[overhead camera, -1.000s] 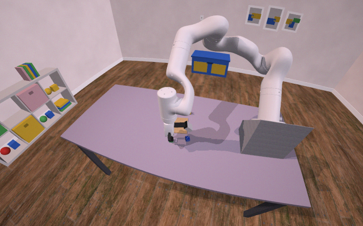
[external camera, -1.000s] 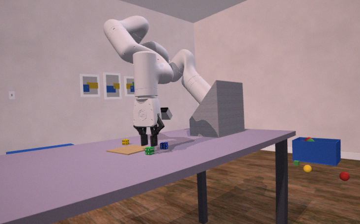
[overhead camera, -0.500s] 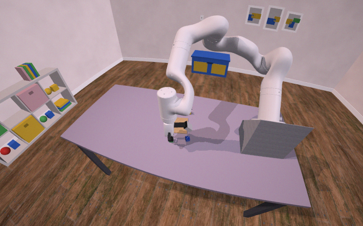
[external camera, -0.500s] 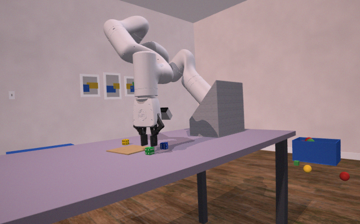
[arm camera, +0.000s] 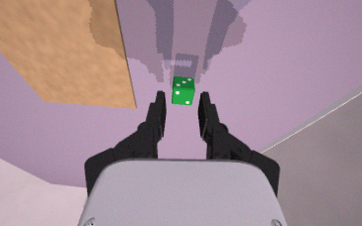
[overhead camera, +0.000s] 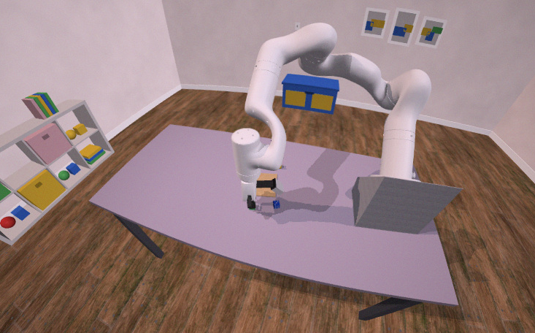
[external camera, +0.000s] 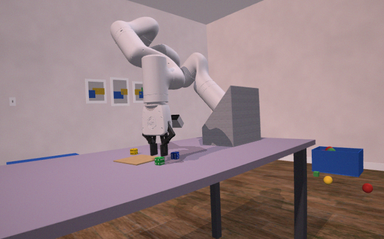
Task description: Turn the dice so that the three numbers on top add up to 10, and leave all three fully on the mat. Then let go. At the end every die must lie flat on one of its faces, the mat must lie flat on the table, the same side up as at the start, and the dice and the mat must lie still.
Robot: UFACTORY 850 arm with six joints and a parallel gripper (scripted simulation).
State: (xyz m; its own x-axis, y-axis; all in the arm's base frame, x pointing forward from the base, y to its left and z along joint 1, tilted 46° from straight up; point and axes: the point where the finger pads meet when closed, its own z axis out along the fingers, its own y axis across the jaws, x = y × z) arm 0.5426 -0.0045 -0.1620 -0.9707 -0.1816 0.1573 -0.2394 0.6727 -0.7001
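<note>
Now: hand 4 cm above the green die. The rest, counted from my hand: blue die: 10 cm behind, 3 cm to the right, 4 cm below; tan mat: 14 cm to the right, 5 cm below; yellow die: 6 cm behind, 27 cm to the right, 4 cm below.
</note>
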